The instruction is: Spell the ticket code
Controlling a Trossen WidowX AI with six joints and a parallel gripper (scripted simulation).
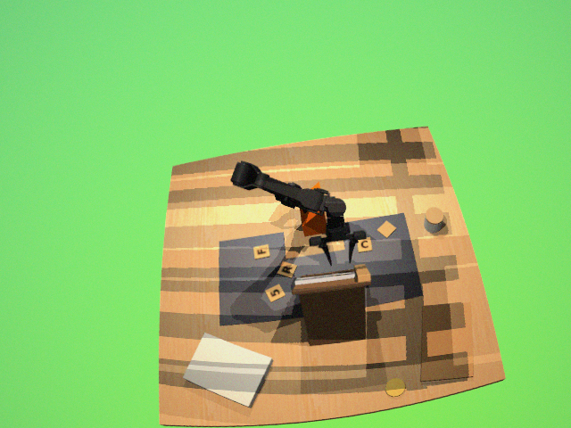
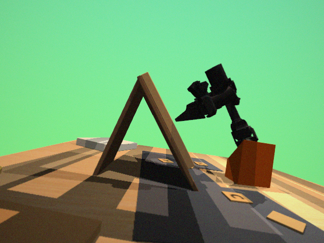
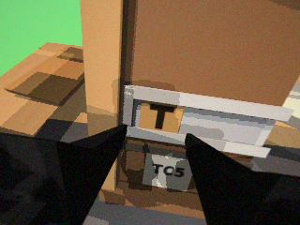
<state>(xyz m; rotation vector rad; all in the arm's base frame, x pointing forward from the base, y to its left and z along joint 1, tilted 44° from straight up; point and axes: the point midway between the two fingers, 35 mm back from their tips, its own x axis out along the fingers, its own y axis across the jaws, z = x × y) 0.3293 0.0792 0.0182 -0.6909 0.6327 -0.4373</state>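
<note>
The white ticket is 20 mm behind my gripper tip, 30 mm to the right of it and 100 mm below it. From my gripper tip the other things lie so: dark mat (150 mm behind, 70 mm to the right, 190 mm below); flat tan slab (350 mm ahead, 310 mm to the left, 180 mm below).
</note>
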